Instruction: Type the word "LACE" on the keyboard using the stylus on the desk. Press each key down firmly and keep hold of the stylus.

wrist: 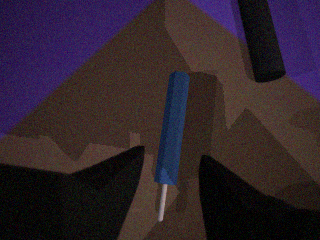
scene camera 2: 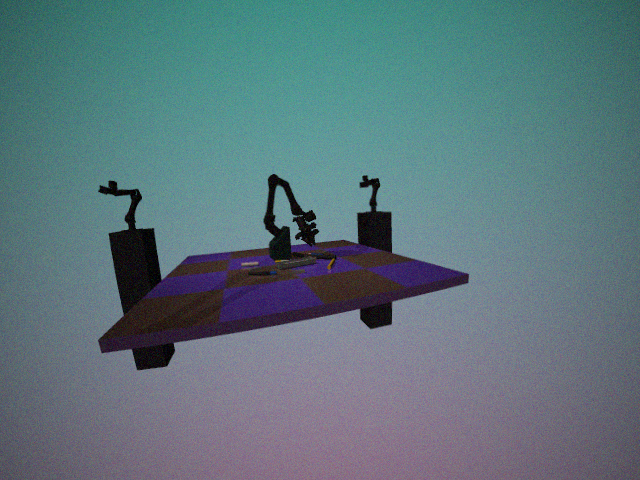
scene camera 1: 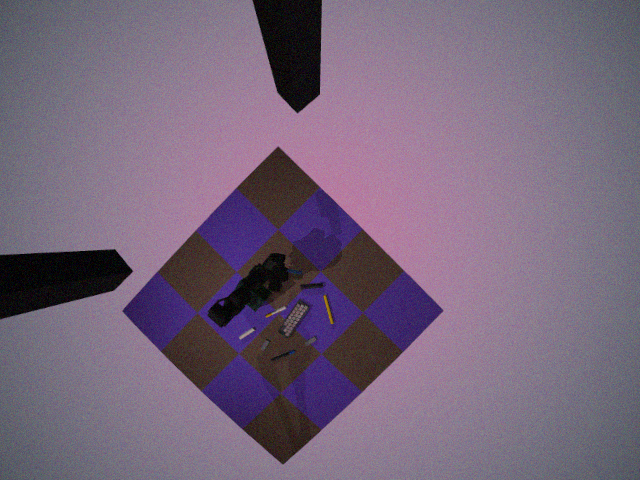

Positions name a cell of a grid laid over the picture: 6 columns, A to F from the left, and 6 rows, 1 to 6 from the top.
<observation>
In view: my gripper (wrist: D4) and a blue stylus (wrist: D5).
</observation>
